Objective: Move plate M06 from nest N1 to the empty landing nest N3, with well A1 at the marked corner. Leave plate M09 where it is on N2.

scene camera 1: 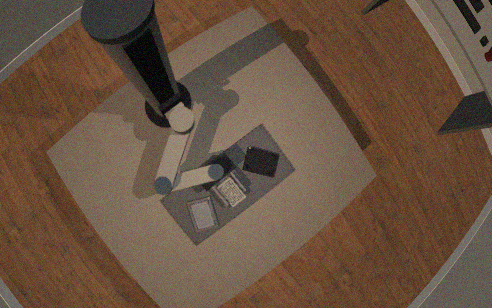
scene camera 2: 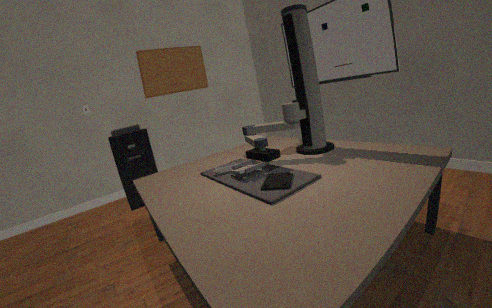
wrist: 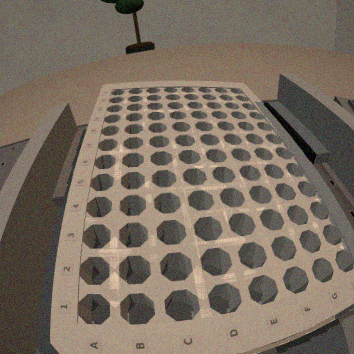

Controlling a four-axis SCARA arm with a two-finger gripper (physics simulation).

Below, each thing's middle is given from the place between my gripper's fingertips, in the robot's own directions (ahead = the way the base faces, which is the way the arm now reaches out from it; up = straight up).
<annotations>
Right now my hand is 70 mm past the grey nest (wrist: 330, 330), 30 mm above it and 10 mm to the left of it. Also, from my hand: white well plate (wrist: 191, 214) 40 mm behind, 10 mm below; then black nest (scene camera 1: 258, 161) 210 mm to the left, 60 mm behind, 40 mm below.
</annotations>
